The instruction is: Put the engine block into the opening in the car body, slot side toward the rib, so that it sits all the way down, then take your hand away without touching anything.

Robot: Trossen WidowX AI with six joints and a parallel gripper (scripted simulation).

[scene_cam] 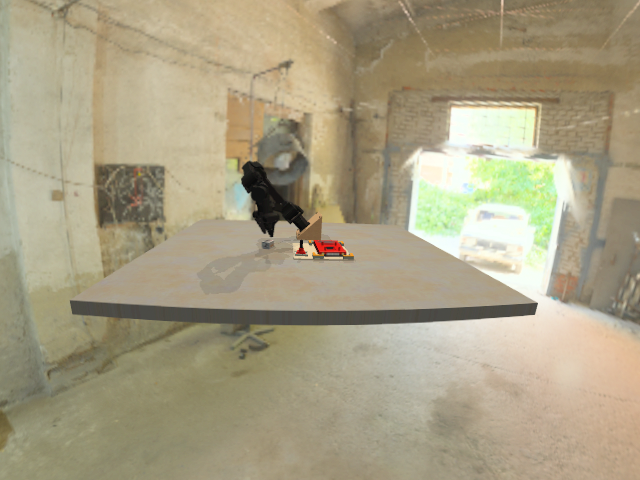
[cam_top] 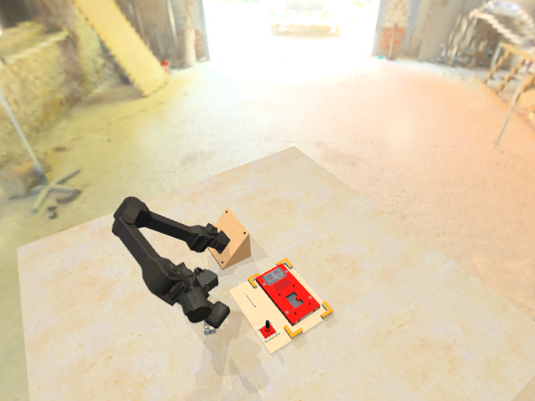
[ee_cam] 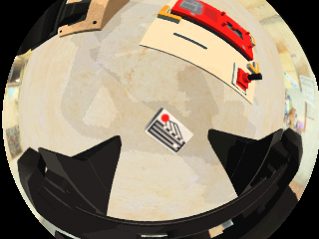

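My gripper tip is now 40 mm above the engine block and 10 mm short of it.
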